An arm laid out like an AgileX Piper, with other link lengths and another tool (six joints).
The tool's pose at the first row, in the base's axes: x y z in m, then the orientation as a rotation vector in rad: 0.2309 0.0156 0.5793 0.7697 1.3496 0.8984
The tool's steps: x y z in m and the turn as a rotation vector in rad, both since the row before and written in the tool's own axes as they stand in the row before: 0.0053 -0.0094 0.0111 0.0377 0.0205 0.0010; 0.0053 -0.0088 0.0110 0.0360 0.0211 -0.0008; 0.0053 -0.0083 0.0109 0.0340 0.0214 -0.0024; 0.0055 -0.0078 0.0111 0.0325 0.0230 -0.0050; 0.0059 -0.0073 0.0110 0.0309 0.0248 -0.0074; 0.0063 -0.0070 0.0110 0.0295 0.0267 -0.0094; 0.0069 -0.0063 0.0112 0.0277 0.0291 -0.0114; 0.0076 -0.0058 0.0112 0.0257 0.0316 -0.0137
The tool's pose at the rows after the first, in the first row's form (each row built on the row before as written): 0.2428 0.0163 0.5695 0.7921 1.3876 0.8859; 0.2542 0.0173 0.5597 0.8115 1.4257 0.8730; 0.2651 0.0185 0.5499 0.8280 1.4634 0.8599; 0.2757 0.0201 0.5400 0.8407 1.5025 0.8463; 0.2858 0.0223 0.5299 0.8496 1.5430 0.8326; 0.2955 0.0250 0.5195 0.8551 1.5850 0.8191; 0.3049 0.0286 0.5090 0.8567 1.6287 0.8064; 0.3138 0.0330 0.4982 0.8538 1.6742 0.7946
